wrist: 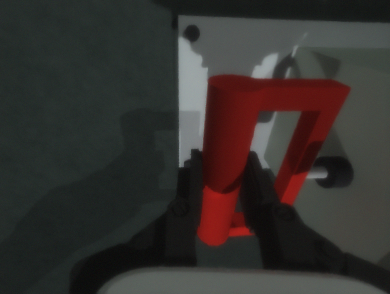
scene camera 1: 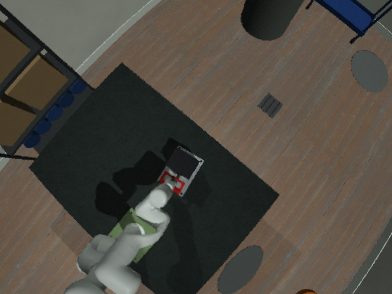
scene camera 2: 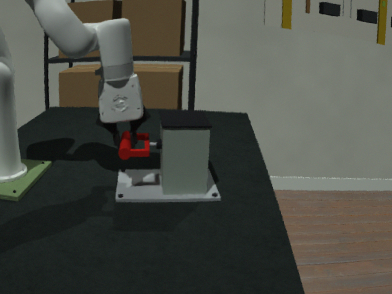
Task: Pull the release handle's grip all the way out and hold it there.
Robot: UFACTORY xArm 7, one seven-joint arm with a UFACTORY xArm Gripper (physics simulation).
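The red release handle's grip [scene camera 2: 125,149] [wrist: 230,115] is a thick round bar, joined by a red frame to a thin metal rod [scene camera 2: 154,144] [wrist: 316,172] that enters the pale box [scene camera 2: 185,160]. A short stretch of rod shows between the frame and the box's dark collar [wrist: 335,172]. In scene camera 1 the red handle [scene camera 1: 178,190] shows partly under the arm. The box stands on a light base plate [scene camera 2: 167,196] [wrist: 189,80]. My gripper [scene camera 2: 125,140] [wrist: 220,166] is shut on the grip, one finger on each side. Its fingertips are hidden in scene camera 1.
The box's black top [scene camera 1: 184,162] [scene camera 2: 185,120] stands beside my gripper. The dark mat [scene camera 1: 100,115] [scene camera 2: 200,250] lies under the device. The arm's green mounting plate [scene camera 1: 142,250] [scene camera 2: 31,182] is on the near side. A shelf rack [scene camera 2: 193,75] with cartons [scene camera 2: 152,27] stands behind.
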